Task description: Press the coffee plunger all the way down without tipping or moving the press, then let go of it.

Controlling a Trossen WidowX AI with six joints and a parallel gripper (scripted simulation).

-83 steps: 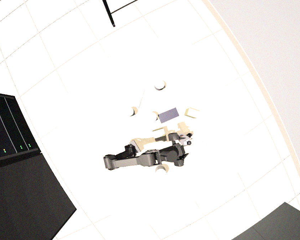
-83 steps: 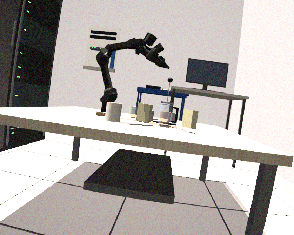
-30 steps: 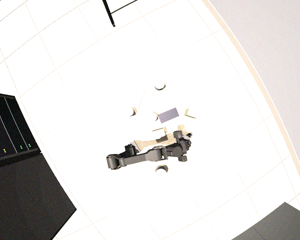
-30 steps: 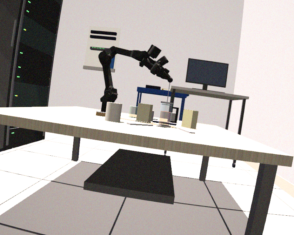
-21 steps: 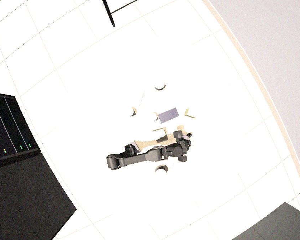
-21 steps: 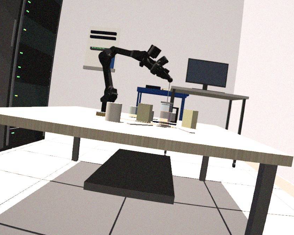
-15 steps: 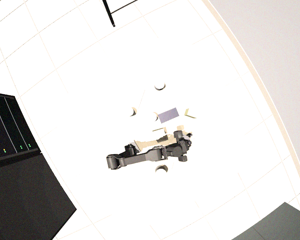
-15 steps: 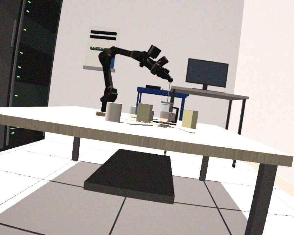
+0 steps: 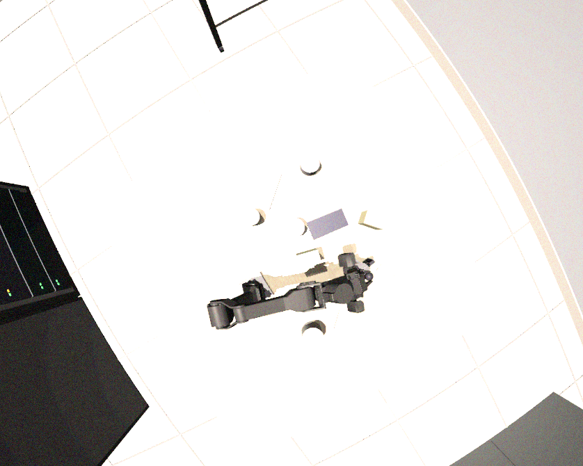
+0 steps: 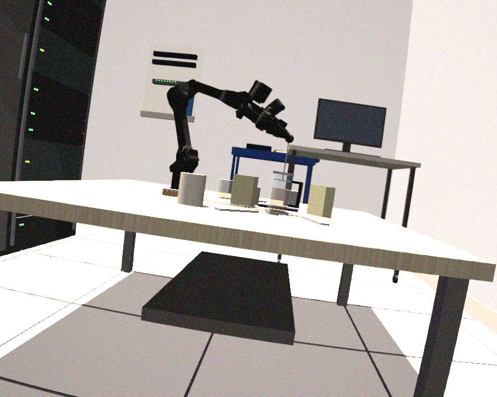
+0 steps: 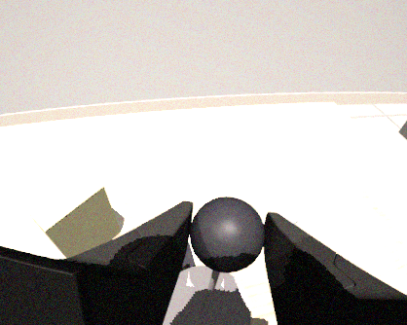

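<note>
Right now my gripper tip is 130 mm above the coffee press and 10 mm short of it. Also, from my gripper tip: white cup: 300 mm behind, 210 mm below, 80 mm to the right.
</note>
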